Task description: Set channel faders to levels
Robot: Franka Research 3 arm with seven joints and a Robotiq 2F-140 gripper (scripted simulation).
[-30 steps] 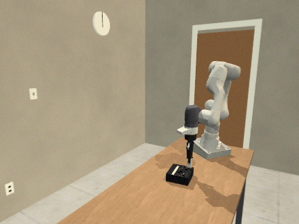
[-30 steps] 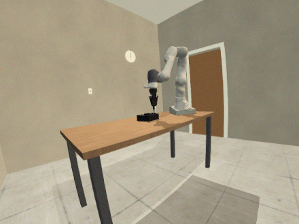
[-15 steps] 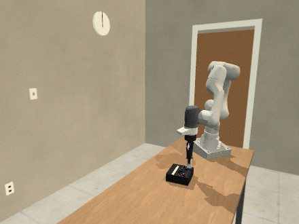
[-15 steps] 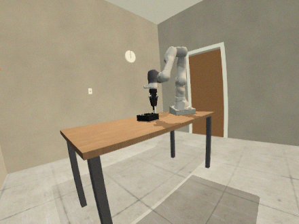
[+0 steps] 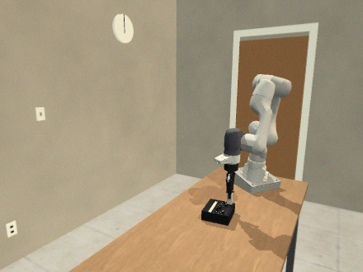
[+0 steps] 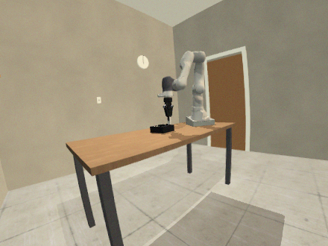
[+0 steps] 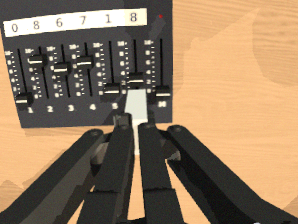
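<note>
Right now my hand is 3 cm above the master fader cap, 2 cm past it and 1 cm to the left of it.
</note>
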